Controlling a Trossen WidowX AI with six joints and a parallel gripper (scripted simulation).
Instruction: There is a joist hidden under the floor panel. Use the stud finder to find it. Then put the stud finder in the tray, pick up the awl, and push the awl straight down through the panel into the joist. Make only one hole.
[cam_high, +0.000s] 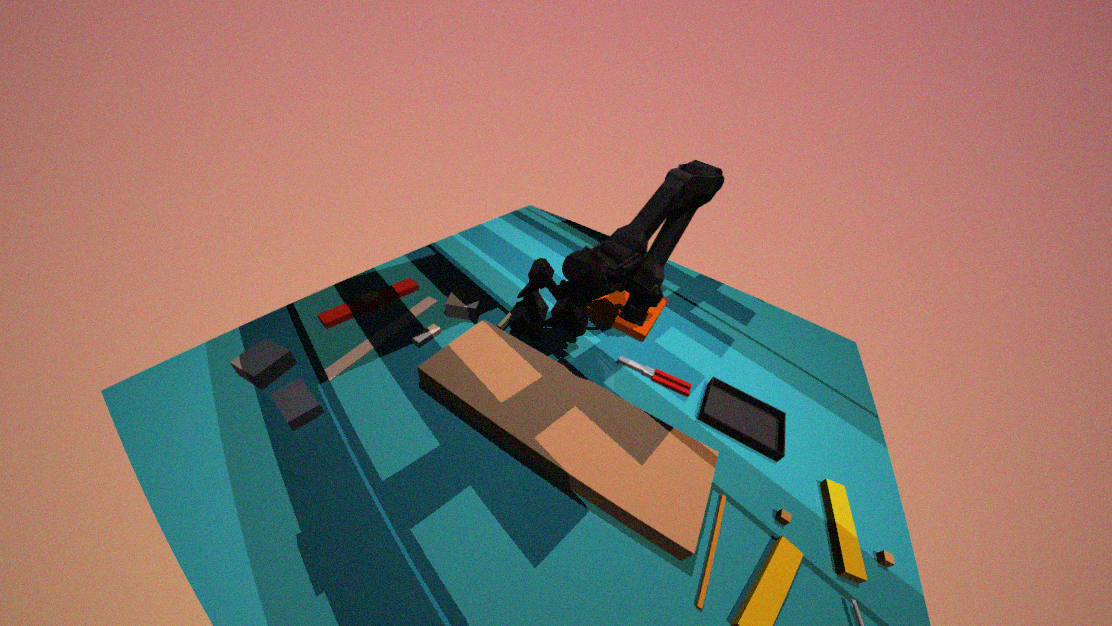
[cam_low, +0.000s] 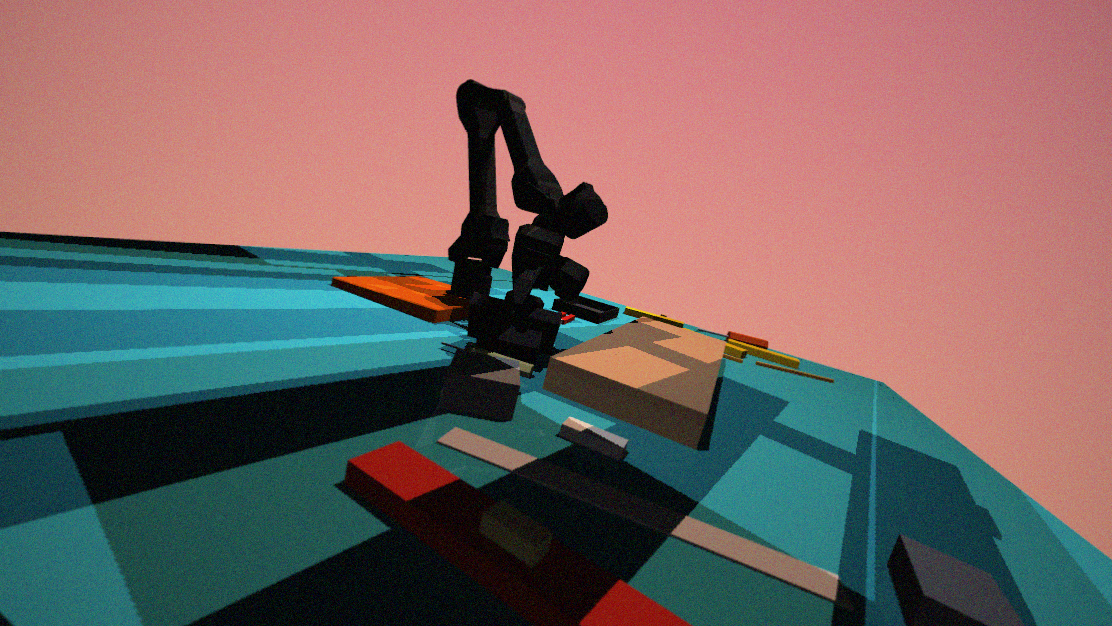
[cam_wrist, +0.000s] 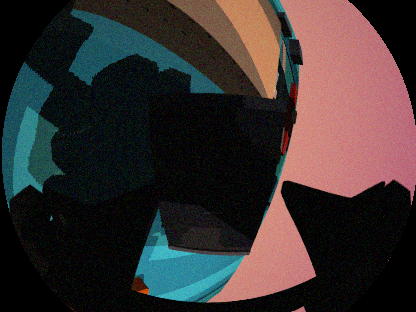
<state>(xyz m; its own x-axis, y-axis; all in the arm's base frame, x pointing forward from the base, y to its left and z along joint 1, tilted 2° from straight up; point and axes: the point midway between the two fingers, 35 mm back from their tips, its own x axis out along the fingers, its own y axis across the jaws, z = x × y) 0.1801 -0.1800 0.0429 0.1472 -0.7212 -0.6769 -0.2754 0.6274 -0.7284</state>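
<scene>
Right now the stud finder is 20 mm ahead of my gripper tip, 10 mm to the right of it and 20 mm below it. Also, from my gripper tip: white block: 170 mm ahead, 150 mm to the right, 40 mm below; green light: 40 mm ahead, 20 mm to the right, 30 mm below; awl: 20 mm behind, 50 mm to the right, 40 mm below.
</scene>
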